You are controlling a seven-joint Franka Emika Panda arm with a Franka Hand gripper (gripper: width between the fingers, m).
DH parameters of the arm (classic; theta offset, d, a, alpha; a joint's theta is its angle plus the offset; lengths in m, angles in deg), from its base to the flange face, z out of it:
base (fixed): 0 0 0 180
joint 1: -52.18 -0.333 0 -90
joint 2: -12.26 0 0 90
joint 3: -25.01 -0.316 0.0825 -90
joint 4: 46.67 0 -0.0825 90
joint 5: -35.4 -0.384 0 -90
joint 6: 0.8 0 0.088 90
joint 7: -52.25 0.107 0 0
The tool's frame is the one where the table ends.
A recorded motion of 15 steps. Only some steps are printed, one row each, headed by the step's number.
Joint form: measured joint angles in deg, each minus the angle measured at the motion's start. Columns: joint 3, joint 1, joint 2, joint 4, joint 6, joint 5, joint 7.
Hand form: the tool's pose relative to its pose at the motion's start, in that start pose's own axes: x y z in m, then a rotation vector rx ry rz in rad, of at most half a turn. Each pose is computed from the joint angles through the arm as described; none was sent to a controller.
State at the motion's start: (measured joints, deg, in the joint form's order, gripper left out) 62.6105 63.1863 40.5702 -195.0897 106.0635 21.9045 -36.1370
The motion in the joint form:
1: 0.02 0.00 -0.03 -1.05 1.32 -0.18 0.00
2: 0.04 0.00 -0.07 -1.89 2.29 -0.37 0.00
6: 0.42 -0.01 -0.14 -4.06 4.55 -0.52 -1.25
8: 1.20 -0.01 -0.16 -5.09 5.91 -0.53 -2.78
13: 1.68 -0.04 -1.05 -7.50 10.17 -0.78 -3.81
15: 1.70 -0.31 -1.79 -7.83 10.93 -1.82 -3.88
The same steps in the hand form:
1: -0.0021 0.0001 0.0066 -0.0049 0.0018 0.0056
2: -0.0038 -0.0001 0.0121 -0.0071 0.0038 0.0106
6: -0.0104 -0.0011 0.0260 -0.0097 0.0068 0.0037
8: -0.0168 -0.0010 0.0312 -0.0174 0.0140 -0.0086
13: -0.0261 0.0013 0.0471 -0.0419 0.0096 -0.0006
15: -0.0264 0.0028 0.0524 -0.0399 0.0166 0.0112

